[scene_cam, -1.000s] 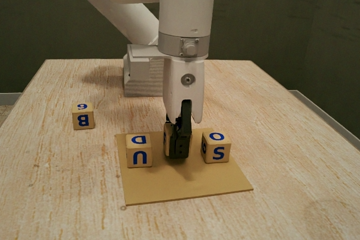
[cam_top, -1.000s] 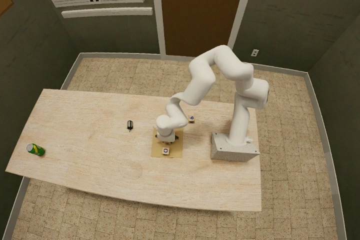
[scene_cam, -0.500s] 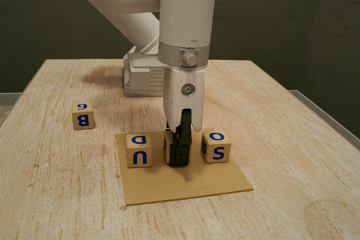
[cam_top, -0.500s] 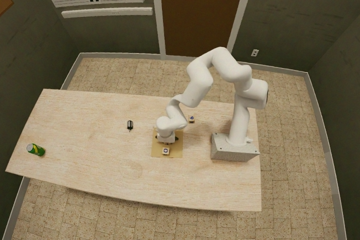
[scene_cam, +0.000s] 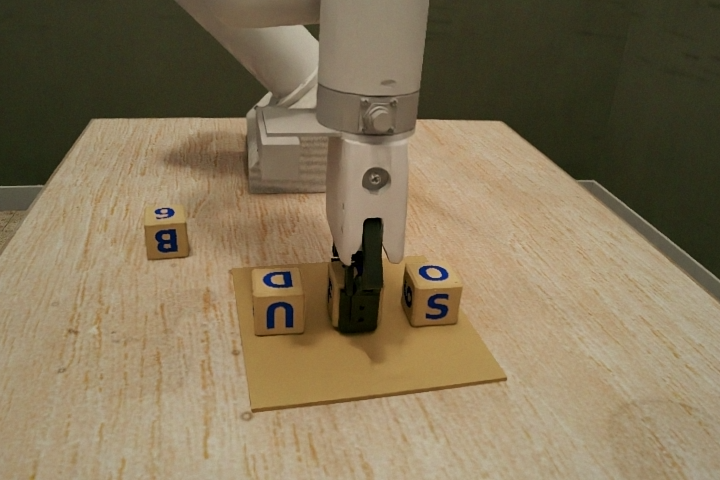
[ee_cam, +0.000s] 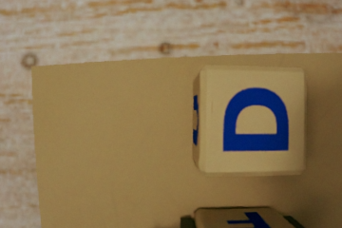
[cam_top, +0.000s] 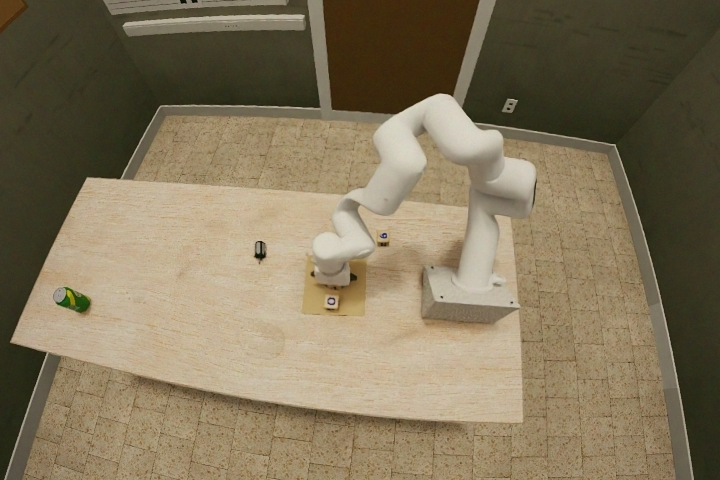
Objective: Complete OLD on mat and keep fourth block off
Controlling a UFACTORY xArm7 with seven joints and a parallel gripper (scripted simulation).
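The tan mat lies 3 cm below my hand. The rest, counted from my hand: green can (91 cm ahead, 20 cm to the left, 4 cm above); then small black object (27 cm ahead, 7 cm to the right, 1 cm below).
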